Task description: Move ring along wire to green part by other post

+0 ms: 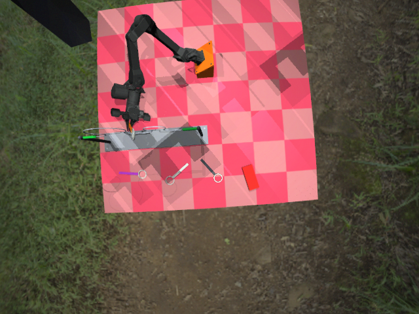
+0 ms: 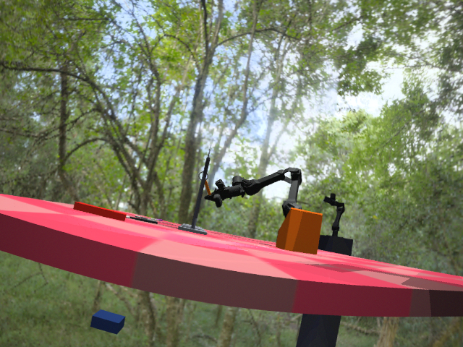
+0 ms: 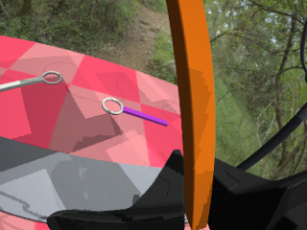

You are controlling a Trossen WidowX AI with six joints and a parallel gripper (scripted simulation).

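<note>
Now: the ring with orange handle 7 cm above my gripper tip, 4 cm to the left of it and 2 cm ahead of it. Round my gripper tip: blue block (65 cm below, 34 cm ahead, 19 cm to the left); then red block (58 cm to the left, 39 cm ahead, 17 cm below).
</note>
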